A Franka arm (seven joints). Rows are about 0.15 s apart.
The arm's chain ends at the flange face. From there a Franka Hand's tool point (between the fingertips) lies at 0.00 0.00 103.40 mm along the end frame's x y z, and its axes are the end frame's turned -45 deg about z.
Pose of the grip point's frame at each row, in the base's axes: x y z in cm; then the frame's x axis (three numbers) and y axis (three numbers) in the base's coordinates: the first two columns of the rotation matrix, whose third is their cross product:
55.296, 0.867, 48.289, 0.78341, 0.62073, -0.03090, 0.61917, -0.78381, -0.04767
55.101, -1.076, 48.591, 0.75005, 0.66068, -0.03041, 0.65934, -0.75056, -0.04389
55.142, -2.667, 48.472, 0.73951, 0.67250, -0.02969, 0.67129, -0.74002, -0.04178
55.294, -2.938, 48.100, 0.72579, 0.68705, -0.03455, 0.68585, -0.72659, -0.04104
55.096, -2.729, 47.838, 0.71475, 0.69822, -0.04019, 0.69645, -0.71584, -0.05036
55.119, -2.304, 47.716, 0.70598, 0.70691, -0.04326, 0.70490, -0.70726, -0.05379
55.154, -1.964, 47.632, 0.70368, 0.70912, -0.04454, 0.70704, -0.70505, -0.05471
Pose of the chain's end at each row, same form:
55.852, 0.679, 58.612, 0.99177, -0.11531, -0.05556, -0.11614, -0.99316, -0.01186
55.637, -1.209, 58.916, 0.99659, -0.06355, -0.05254, -0.06414, -0.99790, -0.00953
55.660, -2.780, 58.799, 0.99759, -0.04774, -0.05054, -0.04824, -0.99880, -0.00855
55.845, -3.001, 58.425, 0.99818, -0.02796, -0.05345, -0.02824, -0.99959, -0.00459
55.757, -2.812, 58.157, 0.99787, -0.01246, -0.06403, -0.01294, -0.99989, -0.00719
55.829, -2.381, 58.031, 0.99764, -0.00025, -0.06862, -0.00076, -0.99997, -0.00745
55.880, -2.036, 57.946, 0.99753, 0.00288, -0.07018, 0.00238, -0.99997, -0.00719

